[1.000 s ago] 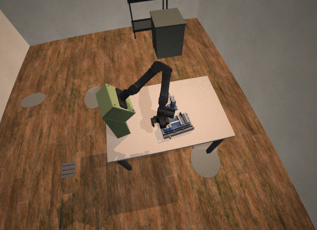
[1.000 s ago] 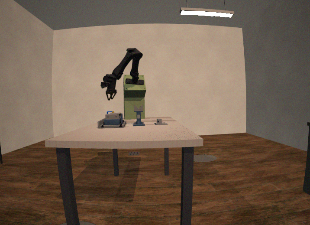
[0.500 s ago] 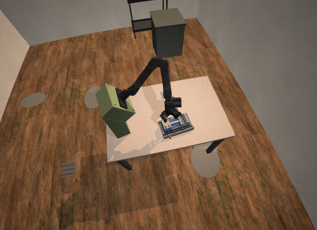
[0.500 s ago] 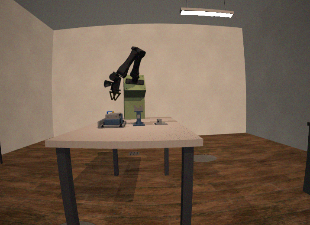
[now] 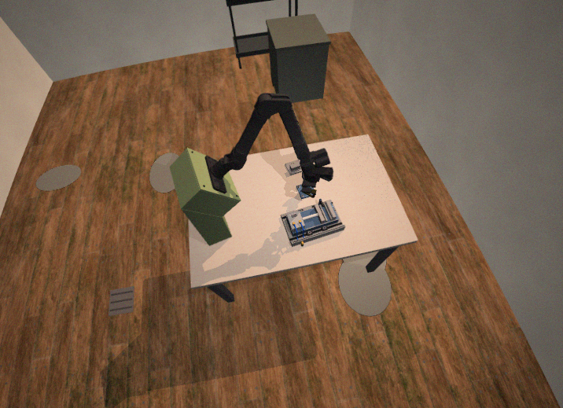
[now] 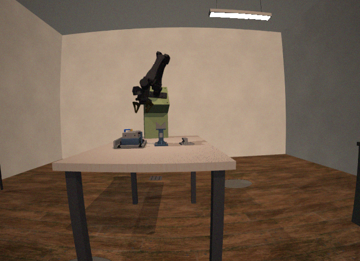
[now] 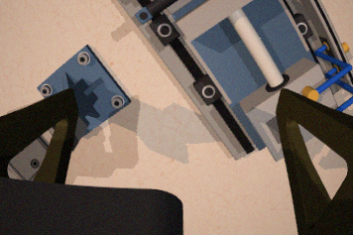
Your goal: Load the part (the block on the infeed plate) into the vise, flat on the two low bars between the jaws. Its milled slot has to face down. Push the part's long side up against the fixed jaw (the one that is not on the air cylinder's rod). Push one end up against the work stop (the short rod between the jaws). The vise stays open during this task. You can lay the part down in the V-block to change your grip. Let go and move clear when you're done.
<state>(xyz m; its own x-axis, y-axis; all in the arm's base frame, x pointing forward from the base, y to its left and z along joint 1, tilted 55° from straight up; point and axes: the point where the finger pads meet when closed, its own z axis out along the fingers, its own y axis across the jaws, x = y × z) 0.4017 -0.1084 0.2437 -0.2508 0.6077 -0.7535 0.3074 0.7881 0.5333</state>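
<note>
Now: the part 2 cm behind my hand, 29 cm to the left of it and 21 cm below it. Also, from my hand: moving jaw 2 cm ahead, 7 cm to the right, 16 cm below; then dark work stop rod 4 cm ahead, 2 cm to the right, 14 cm below; then grey jaw 8 cm ahead, 6 cm to the right, 16 cm below.
</note>
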